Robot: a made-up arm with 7 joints.
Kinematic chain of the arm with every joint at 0, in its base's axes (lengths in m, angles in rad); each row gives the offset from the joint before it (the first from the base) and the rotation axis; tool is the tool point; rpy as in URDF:
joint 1: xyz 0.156 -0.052 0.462 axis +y
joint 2: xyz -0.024 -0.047 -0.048 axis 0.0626 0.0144 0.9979
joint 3: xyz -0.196 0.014 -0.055 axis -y
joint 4: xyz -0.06 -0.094 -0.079 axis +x
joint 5: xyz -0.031 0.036 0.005 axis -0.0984 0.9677 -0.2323
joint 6: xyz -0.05 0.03 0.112 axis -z
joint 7: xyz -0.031 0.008 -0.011 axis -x
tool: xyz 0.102 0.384 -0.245 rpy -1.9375 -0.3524 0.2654
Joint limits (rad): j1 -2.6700..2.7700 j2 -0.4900..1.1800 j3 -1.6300..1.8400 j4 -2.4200..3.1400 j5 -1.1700..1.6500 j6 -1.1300..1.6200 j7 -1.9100..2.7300
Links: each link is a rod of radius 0.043 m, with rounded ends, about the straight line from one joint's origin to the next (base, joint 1, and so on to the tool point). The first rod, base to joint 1, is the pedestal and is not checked.
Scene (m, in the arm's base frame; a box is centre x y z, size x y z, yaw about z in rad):
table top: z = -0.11
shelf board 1: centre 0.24 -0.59 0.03 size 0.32 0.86 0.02 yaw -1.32
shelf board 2: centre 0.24 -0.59 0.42 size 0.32 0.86 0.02 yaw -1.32
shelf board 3: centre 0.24 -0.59 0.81 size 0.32 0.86 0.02 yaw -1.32
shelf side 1: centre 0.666 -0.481 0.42 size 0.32 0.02 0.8 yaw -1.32
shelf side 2: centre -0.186 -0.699 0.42 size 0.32 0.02 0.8 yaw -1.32
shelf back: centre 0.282 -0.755 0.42 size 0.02 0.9 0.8 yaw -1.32
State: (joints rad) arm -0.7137 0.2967 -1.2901 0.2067 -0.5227 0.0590 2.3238
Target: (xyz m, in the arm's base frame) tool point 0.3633 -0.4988 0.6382
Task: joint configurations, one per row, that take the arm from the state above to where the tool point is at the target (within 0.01 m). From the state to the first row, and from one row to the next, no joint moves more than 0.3 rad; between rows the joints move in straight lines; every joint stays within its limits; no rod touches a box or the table.
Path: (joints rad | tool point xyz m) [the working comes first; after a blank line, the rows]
Joints at the target: -0.7929 0.9624 -1.3852 0.0200 -0.4957 0.0133 2.6997
Straight joint move there: touches shelf board 2.

1: -0.7564 0.2111 -1.0605 -0.0618 -0.4520 -0.1392 2.2659 | 0.1549 -0.5499 0.2252
2: -0.7991 0.1254 -0.8308 -0.3302 -0.3812 -0.3373 2.2081 | 0.2167 -0.4626 0.2701
3: -0.8419 0.0398 -0.6012 -0.5987 -0.3105 -0.5355 2.1502 | 0.2453 -0.3794 0.3106
4: -0.8846 -0.0458 -0.3715 -0.8672 -0.2397 -0.7337 2.0924 | 0.2616 -0.3179 0.3353
5: -0.9273 -0.1315 -0.1419 -1.1356 -0.1690 -0.9318 2.0345 | 0.2749 -0.2924 0.3481
6: -0.9700 -0.2171 0.0877 -1.4041 -0.0983 -1.1300 1.9767 | 0.2761 -0.3075 0.3547
7: -0.9601 0.0063 -0.1702 -1.2246 -0.1958 -0.9566 2.1273 | 0.2914 -0.2386 0.3973
8: -0.9501 0.2297 -0.4281 -1.0451 -0.2933 -0.7831 2.2780 | 0.2749 -0.2005 0.4336
9: -0.9402 0.4531 -0.6860 -0.8656 -0.3909 -0.6097 2.4287 | 0.2589 -0.1982 0.4843
10: -0.9302 0.6765 -0.9439 -0.6862 -0.4884 -0.4363 2.5793 | 0.2652 -0.2151 0.5544
11: -0.9202 0.8999 -1.2018 -0.5067 -0.5860 -0.2629 2.7300 | 0.2942 -0.2289 0.6382
12: -0.8566 0.9311 -1.2935 -0.2433 -0.5408 -0.1248 2.7148 | 0.3511 -0.3642 0.6514
13: -0.7929 0.9624 -1.3852 0.0200 -0.4957 0.0133 2.6997 | 0.3633 -0.4988 0.6382

